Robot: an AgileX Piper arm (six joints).
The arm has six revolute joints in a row. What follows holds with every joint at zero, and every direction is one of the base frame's.
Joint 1 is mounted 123 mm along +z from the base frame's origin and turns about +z.
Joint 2 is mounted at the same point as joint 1 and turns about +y.
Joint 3 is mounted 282.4 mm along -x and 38.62 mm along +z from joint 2 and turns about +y.
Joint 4 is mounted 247.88 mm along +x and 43.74 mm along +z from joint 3 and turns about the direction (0.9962, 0, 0.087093).
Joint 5 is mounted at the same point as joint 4 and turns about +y.
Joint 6 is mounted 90.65 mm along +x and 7.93 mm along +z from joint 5 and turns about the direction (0.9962, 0, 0.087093).
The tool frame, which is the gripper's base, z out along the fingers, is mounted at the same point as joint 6; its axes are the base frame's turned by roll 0, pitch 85 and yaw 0 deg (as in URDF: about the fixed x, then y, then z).
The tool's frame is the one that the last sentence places.
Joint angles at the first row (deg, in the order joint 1, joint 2, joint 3, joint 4, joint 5, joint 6):
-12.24, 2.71, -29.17, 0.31, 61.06, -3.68
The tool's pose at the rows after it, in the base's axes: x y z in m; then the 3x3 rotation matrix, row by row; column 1 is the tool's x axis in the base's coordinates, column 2 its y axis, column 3 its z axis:
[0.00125, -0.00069, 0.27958], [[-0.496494, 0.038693, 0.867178], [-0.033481, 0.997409, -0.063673], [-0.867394, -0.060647, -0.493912]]
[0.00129, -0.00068, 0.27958], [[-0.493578, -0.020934, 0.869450], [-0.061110, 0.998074, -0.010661], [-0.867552, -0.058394, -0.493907]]
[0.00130, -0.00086, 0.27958], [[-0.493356, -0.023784, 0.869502], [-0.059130, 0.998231, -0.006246], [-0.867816, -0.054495, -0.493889]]
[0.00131, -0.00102, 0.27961], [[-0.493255, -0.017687, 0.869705], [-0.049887, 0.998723, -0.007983], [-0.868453, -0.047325, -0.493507]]
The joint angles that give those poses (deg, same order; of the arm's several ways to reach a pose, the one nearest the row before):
-3.76, 2.71, -29.17, -0.44, 61.06, -3.57
-0.21, 2.71, -29.17, -0.49, 61.06, -3.37
0.21, 2.71, -29.17, -0.62, 61.05, -2.98
0.22, 2.71, -29.17, -0.74, 61.03, -2.40

